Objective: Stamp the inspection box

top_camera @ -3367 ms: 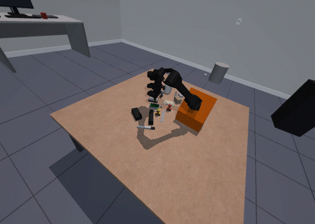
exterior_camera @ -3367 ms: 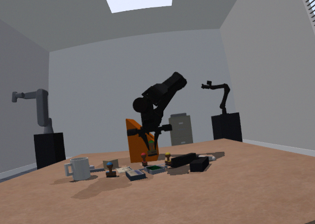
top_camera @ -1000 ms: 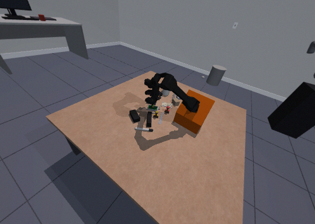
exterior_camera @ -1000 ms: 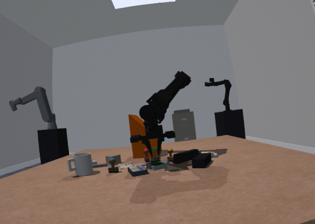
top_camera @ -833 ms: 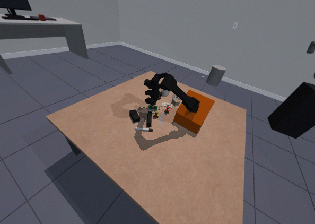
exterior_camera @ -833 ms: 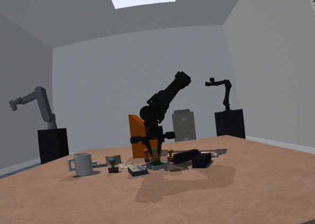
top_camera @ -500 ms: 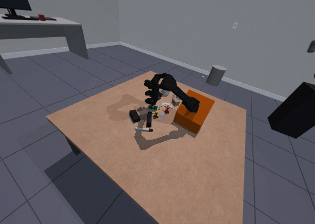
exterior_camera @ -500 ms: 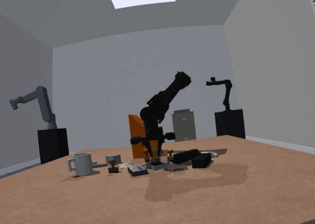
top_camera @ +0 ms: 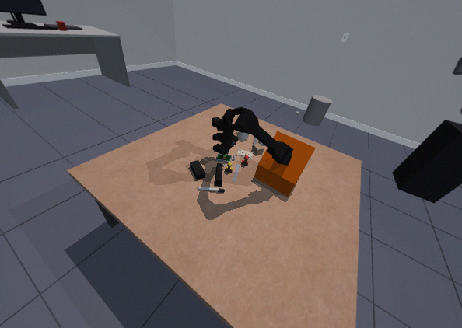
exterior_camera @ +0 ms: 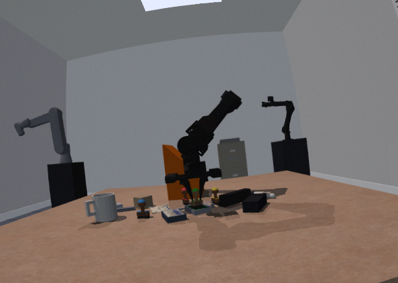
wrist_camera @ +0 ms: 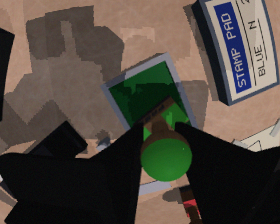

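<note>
Now: the green-knobbed stamp right at my gripper tip. From my gripper tip the other things lie so: green ink pad: 30 mm below; then red-knobbed stamp: 130 mm behind, 40 mm to the right, 20 mm below; then yellow-knobbed stamp: 80 mm behind, 70 mm to the left, 20 mm below.
</note>
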